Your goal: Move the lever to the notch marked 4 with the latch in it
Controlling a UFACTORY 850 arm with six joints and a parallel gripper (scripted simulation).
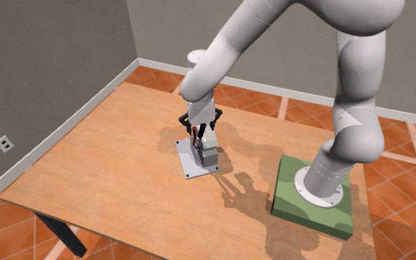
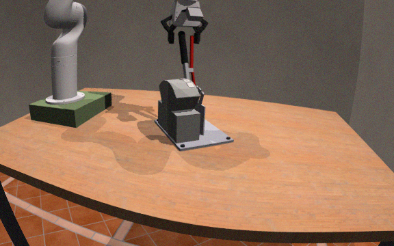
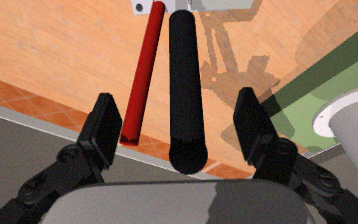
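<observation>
The red bar is 40 mm ahead of my hand, 20 mm to the right of it and 100 mm below it.
</observation>
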